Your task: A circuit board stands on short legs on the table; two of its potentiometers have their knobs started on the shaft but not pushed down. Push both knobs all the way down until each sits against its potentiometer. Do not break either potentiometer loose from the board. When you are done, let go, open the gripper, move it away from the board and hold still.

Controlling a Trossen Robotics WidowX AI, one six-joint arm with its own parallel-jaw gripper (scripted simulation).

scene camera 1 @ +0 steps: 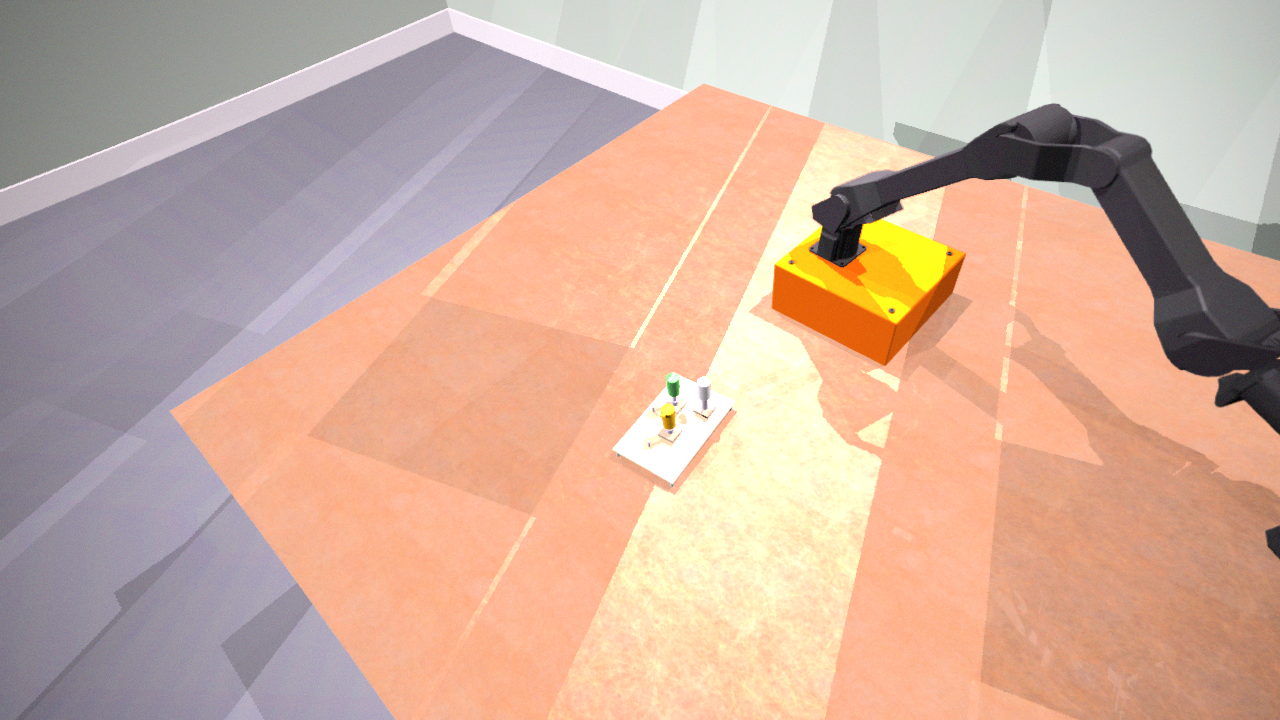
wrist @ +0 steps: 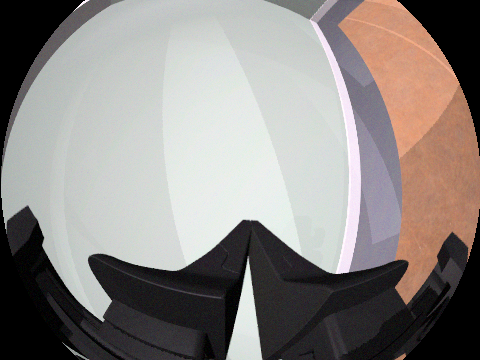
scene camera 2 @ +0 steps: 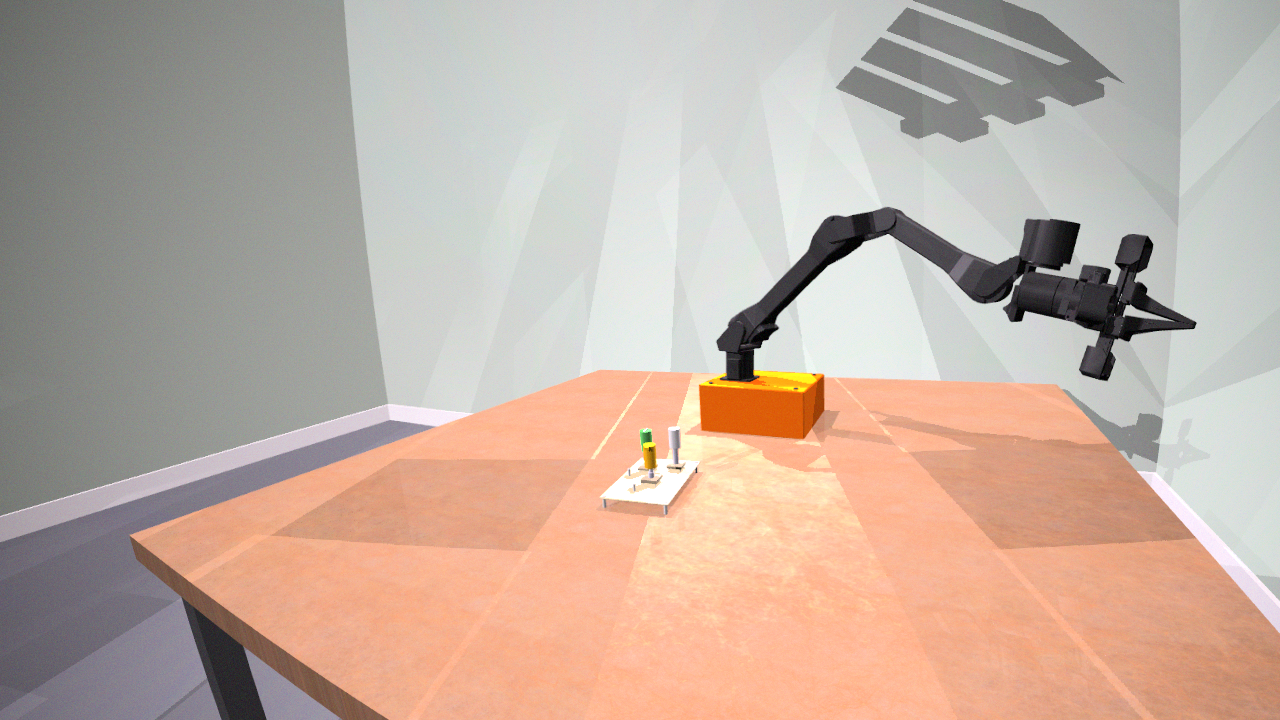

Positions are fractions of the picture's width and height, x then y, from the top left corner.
Scene:
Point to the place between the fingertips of my gripper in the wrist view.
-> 0.52, 0.63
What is my gripper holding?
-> Nothing.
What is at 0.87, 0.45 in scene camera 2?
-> My gripper.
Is my gripper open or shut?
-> Shut.

